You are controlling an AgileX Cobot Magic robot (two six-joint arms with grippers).
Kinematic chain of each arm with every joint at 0, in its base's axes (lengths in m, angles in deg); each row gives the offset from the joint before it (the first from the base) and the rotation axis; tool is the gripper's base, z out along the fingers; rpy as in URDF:
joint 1: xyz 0 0 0.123 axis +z
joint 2: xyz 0 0 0 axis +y
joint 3: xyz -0.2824 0 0.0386 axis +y
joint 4: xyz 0.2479 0 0.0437 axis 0.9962 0 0.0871
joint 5: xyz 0 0 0 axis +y
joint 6: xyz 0.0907 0 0.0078 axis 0.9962 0 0.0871
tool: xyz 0 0 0 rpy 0 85 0
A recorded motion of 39 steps. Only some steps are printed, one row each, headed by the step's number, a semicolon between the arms.
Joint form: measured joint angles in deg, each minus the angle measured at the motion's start. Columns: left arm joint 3, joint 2, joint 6, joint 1, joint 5, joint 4; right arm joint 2, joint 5, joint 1, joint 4, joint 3, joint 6.
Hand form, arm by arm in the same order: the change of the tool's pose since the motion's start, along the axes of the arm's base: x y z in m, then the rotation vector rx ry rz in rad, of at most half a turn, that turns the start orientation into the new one. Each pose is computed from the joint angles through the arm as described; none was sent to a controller.
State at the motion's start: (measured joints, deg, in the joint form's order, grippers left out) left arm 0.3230 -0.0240 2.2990 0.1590 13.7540 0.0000; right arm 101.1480 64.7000 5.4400 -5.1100 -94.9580 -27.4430
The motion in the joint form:
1: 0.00 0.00 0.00 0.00 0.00 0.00; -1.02 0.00 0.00 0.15 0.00 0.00
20: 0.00 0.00 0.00 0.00 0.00 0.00; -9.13 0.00 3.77 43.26 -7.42 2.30
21: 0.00 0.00 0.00 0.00 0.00 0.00; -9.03 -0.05 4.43 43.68 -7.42 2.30
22: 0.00 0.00 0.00 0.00 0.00 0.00; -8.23 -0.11 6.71 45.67 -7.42 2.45
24: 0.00 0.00 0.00 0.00 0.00 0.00; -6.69 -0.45 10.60 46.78 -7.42 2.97
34: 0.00 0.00 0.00 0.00 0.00 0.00; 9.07 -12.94 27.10 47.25 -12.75 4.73
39: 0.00 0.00 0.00 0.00 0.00 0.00; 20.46 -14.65 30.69 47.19 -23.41 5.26
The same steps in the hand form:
1: 0.0000 0.0000 0.0000 0.0000 0.0000 0.0000; -0.0037 -0.0001 0.0067 0.0043 -0.0175 0.0000
20: 0.0000 0.0000 0.0000 0.0000 0.0000 0.0000; -0.0531 0.0757 0.1127 0.8007 -0.1631 0.1221
21: 0.0000 0.0000 0.0000 0.0000 0.0000 0.0000; -0.0539 0.0800 0.1126 0.8089 -0.1563 0.1329
22: 0.0000 0.0000 0.0000 0.0000 0.0000 0.0000; -0.0551 0.0958 0.1096 0.8457 -0.1199 0.1660
24: 0.0000 0.0000 0.0000 0.0000 0.0000 0.0000; -0.0564 0.1209 0.1016 0.8698 -0.0636 0.2109
34: 0.0000 0.0000 0.0000 0.0000 0.0000 0.0000; -0.0330 0.2494 0.0304 0.9068 0.0384 0.3071
39: 0.0000 0.0000 0.0000 0.0000 0.0000 0.0000; -0.0109 0.2984 -0.0037 0.9140 0.0538 0.3426

